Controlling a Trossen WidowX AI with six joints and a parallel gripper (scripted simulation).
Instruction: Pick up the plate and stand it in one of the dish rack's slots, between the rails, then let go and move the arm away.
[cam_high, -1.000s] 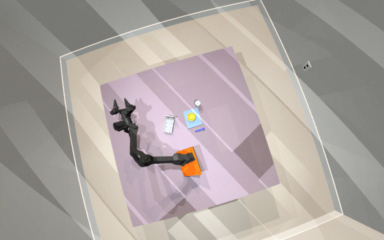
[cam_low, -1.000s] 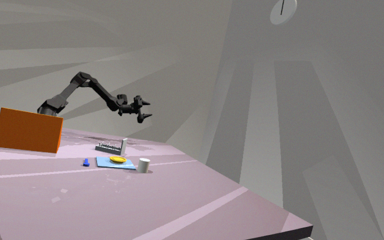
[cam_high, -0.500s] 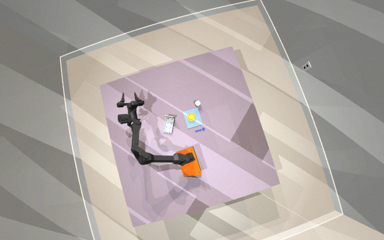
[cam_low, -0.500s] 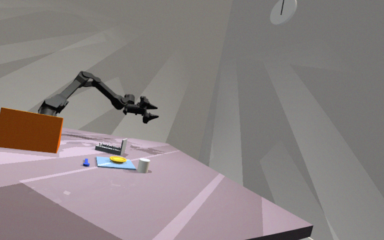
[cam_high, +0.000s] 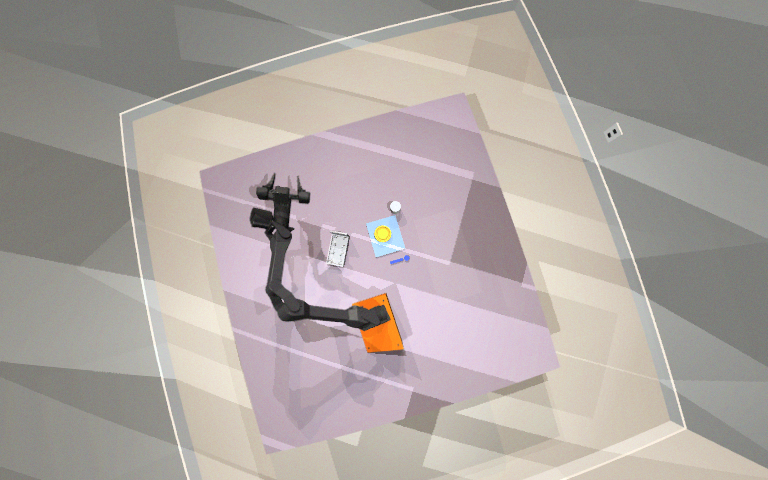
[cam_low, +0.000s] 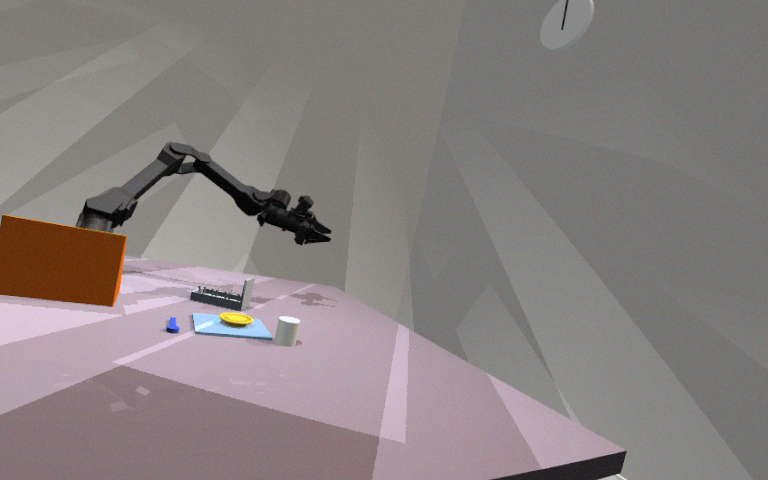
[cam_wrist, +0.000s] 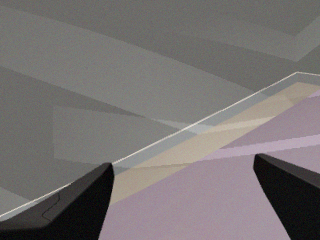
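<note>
The yellow plate lies 320 mm behind my gripper tip, 240 mm to the right of it and 210 mm below it. The rest, counted from my gripper tip: cream cylinder (250 mm behind, 330 mm to the right, 200 mm below); light blue flat sheet (330 mm behind, 240 mm to the right, 230 mm below); grey dish rack (300 mm behind, 40 mm to the right, 210 mm below).
</note>
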